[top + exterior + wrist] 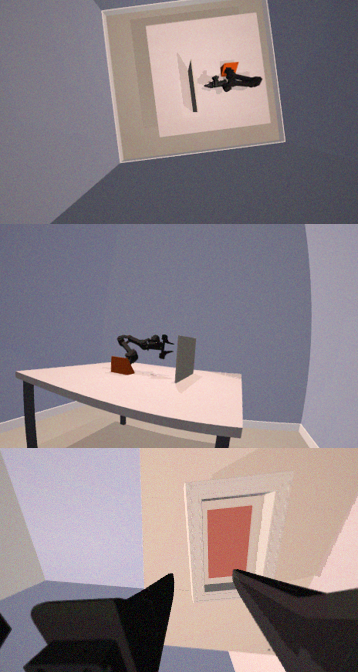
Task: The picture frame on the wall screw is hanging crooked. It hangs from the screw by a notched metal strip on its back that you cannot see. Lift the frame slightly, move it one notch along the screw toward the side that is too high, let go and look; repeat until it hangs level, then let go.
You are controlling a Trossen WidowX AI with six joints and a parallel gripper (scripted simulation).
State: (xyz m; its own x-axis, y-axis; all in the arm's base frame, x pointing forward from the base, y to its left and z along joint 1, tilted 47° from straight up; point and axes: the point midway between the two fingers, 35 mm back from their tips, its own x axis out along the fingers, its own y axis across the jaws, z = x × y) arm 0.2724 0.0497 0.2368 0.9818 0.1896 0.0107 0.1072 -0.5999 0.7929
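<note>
The picture frame lies 90 mm ahead of my gripper tip and 50 mm below it. The rest, counted from my gripper tip: wall panel 100 mm ahead, 70 mm below, 20 mm to the left.
</note>
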